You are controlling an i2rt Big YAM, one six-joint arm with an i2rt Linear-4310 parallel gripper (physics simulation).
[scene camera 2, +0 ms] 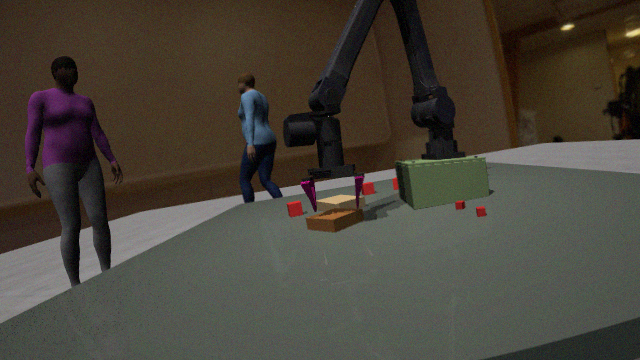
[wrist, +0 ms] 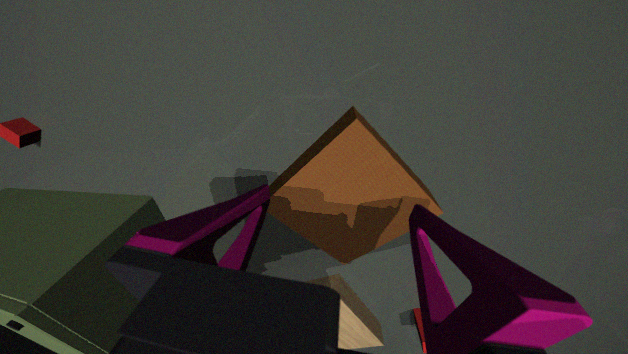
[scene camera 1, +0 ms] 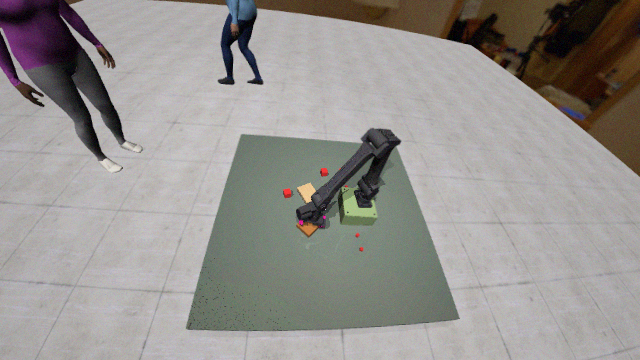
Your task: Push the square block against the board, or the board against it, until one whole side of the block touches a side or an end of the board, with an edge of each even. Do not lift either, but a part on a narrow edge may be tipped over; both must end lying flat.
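Frame: origin at the arm's base, x ahead, y left, z up, level; metres.
Seen in the pictures: gripper, between the fingertips: (scene camera 2: 336, 209) (wrist: 338, 201) (scene camera 1: 310, 226); arm's base, origin of its link: (scene camera 2: 442, 158) (wrist: 27, 341) (scene camera 1: 362, 199).
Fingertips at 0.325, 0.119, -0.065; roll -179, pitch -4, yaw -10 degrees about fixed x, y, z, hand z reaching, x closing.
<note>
Offsets run from my fingertips to a thing's top centre, as dx, dy, dz.
The orange-brown square block @(+0.007, -0.017, -0.010) (scene camera 1: 308, 230) (scene camera 2: 330, 223) (wrist: 357, 170) lies flat on the mat, with a corner towards the top of the wrist view. The pale wooden board @(-0.023, -0.233, -0.010) (scene camera 1: 306, 191) (scene camera 2: 339, 201) (wrist: 354, 327) lies flat behind it, with a strip of mat between them; the arm hides part of it in the wrist view. My gripper (scene camera 1: 311, 224) (scene camera 2: 336, 209) (wrist: 338, 201) is open and empty, pointing down, low over the board-side part of the block. Its magenta fingertips are near the block's left and right corners in the wrist view. Whether they touch it I cannot tell.
The green base box (scene camera 1: 358, 216) (scene camera 2: 445, 182) (wrist: 75, 220) stands right of both parts in the scene views. A red cube @(+0.115, -0.248, +0.001) (scene camera 1: 287, 193) (scene camera 2: 295, 209) lies left of the board, another @(-0.149, -0.416, +0.001) (scene camera 1: 324, 172) (scene camera 2: 368, 188) behind it. Two small red cubes @(-0.271, +0.065, -0.023) (scene camera 1: 357, 235) @(-0.272, +0.150, -0.023) (scene camera 1: 361, 249) lie before the box.
</note>
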